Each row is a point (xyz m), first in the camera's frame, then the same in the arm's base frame.
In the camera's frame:
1: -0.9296 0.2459 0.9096
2: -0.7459 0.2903 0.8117
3: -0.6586 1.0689 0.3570
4: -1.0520 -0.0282 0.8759
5: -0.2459 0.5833 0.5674
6: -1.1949 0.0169 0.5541
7: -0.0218 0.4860 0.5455
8: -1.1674 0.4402 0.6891
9: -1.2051 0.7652 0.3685
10: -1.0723 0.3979 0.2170
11: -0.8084 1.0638 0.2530
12: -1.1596 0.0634 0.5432
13: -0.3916 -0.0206 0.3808
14: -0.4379 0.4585 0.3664
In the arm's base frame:
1: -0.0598 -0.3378 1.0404
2: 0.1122 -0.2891 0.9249
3: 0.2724 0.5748 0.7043
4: -0.2342 -0.5691 0.9546
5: 0.6154 -0.0016 0.6807
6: -0.4127 -0.4069 0.6942
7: 0.8120 -0.1152 0.5878
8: -0.2880 -0.0549 0.9365
9: -0.3127 0.3565 0.7365
10: -0.2739 0.0415 0.4630
11: 0.1104 0.6221 0.6351
12: -0.3715 -0.3643 0.6903
13: 0.3349 -0.4918 0.3617
14: 0.3759 -0.0308 0.4946

